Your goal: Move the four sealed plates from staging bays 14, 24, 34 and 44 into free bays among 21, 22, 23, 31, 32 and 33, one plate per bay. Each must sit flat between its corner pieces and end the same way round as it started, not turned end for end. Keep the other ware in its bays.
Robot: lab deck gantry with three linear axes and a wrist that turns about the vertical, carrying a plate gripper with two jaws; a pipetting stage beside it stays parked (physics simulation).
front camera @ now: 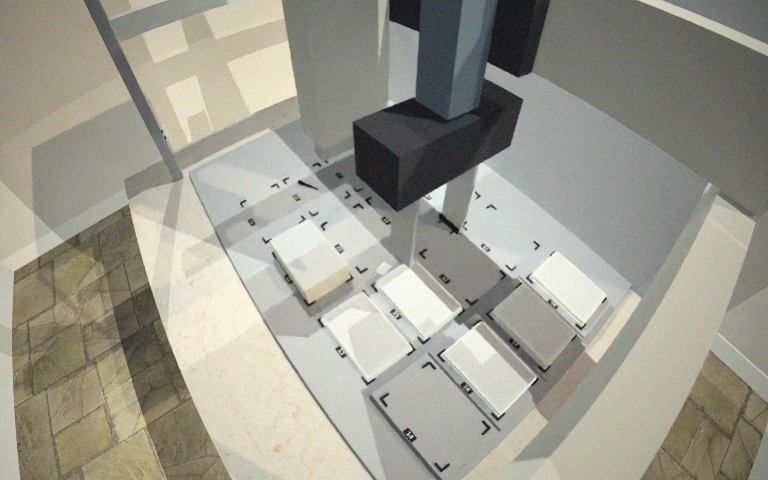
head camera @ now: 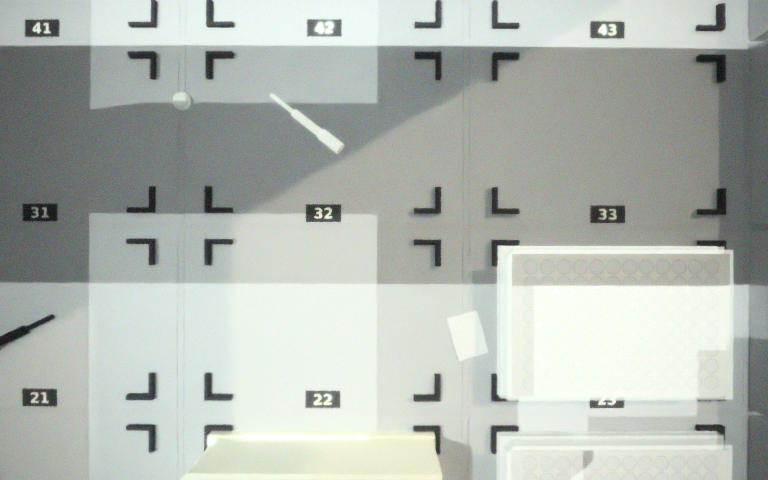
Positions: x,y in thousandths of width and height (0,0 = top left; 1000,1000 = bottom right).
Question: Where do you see a white slender tool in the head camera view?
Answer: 421,282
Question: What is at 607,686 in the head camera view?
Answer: A white card.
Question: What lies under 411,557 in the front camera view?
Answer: A cream block.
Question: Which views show the gripper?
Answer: The front camera view only.
